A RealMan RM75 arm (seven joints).
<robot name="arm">
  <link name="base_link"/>
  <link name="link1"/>
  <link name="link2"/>
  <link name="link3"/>
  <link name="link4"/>
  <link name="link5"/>
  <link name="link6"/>
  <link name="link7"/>
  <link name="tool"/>
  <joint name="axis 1" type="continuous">
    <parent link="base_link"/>
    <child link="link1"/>
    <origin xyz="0 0 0.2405" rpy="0 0 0"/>
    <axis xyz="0 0 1"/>
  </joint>
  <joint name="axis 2" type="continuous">
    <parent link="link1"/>
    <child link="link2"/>
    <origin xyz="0 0 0" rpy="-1.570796 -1.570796 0"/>
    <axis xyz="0 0 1"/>
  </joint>
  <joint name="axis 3" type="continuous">
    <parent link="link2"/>
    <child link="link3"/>
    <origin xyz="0.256 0 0" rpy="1.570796 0 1.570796"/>
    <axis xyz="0 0 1"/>
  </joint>
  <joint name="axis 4" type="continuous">
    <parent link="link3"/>
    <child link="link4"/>
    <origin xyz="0 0 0" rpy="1.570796 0 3.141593"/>
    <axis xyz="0 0 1"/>
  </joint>
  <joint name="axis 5" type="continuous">
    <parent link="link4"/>
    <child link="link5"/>
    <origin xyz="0 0.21 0" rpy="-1.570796 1.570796 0"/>
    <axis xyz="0 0 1"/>
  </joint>
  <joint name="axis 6" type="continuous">
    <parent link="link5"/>
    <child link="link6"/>
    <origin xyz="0 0 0" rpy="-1.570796 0 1.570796"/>
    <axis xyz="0 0 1"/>
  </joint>
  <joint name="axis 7" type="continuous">
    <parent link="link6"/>
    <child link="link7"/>
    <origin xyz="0 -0.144 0" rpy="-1.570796 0 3.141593"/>
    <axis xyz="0 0 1"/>
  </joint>
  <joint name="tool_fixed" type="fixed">
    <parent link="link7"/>
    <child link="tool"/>
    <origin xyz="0 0 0" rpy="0 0 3.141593"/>
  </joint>
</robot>
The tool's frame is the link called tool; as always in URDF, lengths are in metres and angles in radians. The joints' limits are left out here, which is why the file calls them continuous.
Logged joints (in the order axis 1, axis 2, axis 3, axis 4, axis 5, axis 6, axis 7), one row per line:
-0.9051, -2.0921, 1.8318, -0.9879, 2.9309, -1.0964, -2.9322
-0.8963, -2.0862, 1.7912, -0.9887, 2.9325, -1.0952, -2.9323
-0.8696, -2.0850, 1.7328, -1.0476, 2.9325, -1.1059, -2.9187
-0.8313, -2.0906, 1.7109, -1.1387, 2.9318, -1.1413, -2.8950
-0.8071, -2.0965, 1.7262, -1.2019, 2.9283, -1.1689, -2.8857
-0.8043, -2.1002, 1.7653, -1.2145, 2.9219, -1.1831, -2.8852
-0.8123, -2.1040, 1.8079, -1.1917, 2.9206, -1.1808, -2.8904
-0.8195, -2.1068, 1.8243, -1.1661, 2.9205, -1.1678, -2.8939
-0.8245, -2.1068, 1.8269, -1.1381, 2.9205, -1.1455, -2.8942
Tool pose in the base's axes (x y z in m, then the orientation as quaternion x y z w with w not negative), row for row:
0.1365, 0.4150, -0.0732, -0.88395, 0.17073, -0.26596, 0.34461
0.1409, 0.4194, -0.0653, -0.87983, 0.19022, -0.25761, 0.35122
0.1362, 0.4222, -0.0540, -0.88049, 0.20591, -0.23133, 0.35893
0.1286, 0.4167, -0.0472, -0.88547, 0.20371, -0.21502, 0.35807
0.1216, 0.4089, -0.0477, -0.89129, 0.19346, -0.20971, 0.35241
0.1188, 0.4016, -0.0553, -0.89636, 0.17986, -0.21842, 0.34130
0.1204, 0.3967, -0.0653, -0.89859, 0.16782, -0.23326, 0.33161
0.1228, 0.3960, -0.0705, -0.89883, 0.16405, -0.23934, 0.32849
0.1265, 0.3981, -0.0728, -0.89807, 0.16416, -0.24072, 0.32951
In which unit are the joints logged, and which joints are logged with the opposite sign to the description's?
The joints are logged in radians. Opposite sign: axis 1, axis 2, axis 3, axis 5, axis 7.
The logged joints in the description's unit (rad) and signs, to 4 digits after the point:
0.9051, 2.0921, -1.8318, -0.9879, -2.9309, -1.0964, 2.9322
0.8963, 2.0862, -1.7912, -0.9887, -2.9325, -1.0952, 2.9323
0.8696, 2.0850, -1.7328, -1.0476, -2.9325, -1.1059, 2.9187
0.8313, 2.0906, -1.7109, -1.1387, -2.9318, -1.1413, 2.8950
0.8071, 2.0965, -1.7262, -1.2019, -2.9283, -1.1689, 2.8857
0.8043, 2.1002, -1.7653, -1.2145, -2.9219, -1.1831, 2.8852
0.8123, 2.1040, -1.8079, -1.1917, -2.9206, -1.1808, 2.8904
0.8195, 2.1068, -1.8243, -1.1661, -2.9205, -1.1678, 2.8939
0.8245, 2.1068, -1.8269, -1.1381, -2.9205, -1.1455, 2.8942

